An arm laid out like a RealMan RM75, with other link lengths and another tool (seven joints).
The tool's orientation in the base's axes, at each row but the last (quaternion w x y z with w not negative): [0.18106 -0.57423 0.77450 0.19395]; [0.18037 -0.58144 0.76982 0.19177]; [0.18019 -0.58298 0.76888 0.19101]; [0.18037 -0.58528 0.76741 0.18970]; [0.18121 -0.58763 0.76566 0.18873]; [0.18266 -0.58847 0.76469 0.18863]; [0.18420 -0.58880 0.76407 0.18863]
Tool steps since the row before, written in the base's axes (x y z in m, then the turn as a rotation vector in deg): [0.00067 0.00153 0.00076 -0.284 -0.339 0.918]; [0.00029 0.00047 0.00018 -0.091 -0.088 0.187]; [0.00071 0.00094 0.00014 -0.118 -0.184 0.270]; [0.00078 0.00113 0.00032 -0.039 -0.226 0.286]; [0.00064 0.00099 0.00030 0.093 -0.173 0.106]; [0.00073 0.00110 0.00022 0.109 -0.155 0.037]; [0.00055 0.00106 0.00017 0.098 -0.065 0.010]
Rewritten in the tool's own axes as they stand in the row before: [-0.00182 -0.00017 0.00016 -0.106 0.268 -0.977]; [-0.00055 -0.00015 0.00010 0.003 0.082 -0.210]; [-0.00103 -0.00044 0.00039 0.047 0.091 -0.332]; [-0.00129 -0.00045 0.00033 0.055 0.006 -0.362]; [-0.00113 -0.00036 0.00027 0.068 -0.123 -0.173]; [-0.00120 -0.00043 0.00041 0.084 -0.140 -0.104]; [-0.00110 -0.00027 0.00042 0.026 -0.110 -0.036]
